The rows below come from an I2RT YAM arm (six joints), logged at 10 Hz.
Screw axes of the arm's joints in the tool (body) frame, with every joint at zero. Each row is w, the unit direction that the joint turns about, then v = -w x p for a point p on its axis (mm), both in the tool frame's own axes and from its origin. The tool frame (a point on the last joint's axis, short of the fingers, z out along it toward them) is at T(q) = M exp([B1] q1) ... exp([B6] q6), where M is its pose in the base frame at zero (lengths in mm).
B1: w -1 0 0 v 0 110.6 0
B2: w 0 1 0 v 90.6 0 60
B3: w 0 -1 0 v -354.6 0 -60
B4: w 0 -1 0 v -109.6 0 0
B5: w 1 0 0 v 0 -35.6 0
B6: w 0 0 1 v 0 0 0
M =
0 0 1 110.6
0 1 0 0
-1 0 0 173.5
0 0 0 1
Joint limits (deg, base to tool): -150..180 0..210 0..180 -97..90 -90..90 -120..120
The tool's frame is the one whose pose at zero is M.
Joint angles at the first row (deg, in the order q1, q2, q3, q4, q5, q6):
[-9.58 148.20 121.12 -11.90 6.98 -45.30]
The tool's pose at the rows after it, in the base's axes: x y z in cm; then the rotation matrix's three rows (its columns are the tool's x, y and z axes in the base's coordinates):
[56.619 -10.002 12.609], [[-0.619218 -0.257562 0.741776], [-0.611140 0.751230 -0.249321], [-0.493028 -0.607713 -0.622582]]
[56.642 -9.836 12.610], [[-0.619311 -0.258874 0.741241], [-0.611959 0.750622 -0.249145], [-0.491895 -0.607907 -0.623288]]
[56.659 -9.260 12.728], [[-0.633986 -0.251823 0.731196], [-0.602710 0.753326 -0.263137], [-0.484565 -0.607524 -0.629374]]
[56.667 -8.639 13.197], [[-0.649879 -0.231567 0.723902], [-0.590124 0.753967 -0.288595], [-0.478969 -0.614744 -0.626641]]
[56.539 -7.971 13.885], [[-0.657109 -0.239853 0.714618], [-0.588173 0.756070 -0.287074], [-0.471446 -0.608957 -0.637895]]
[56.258 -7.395 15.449], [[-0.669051 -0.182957 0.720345], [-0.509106 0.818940 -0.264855], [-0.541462 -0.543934 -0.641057]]
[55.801 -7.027 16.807], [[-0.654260 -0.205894 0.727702], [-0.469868 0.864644 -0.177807], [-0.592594 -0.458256 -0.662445]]
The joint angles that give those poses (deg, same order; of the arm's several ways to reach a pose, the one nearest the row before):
[-9.58 148.18 121.12 -11.79 7.03 -45.32]
[-9.41 148.18 121.14 -11.88 7.16 -45.28]
[-8.75 148.05 121.36 -12.84 8.56 -44.42]
[-8.01 147.55 121.49 -13.56 10.66 -43.37]
[-7.33 146.71 121.82 -15.66 11.16 -42.85]
[-6.85 144.77 121.82 -17.69 10.20 -36.49]
[-6.85 142.87 121.82 -20.64 5.15 -33.15]

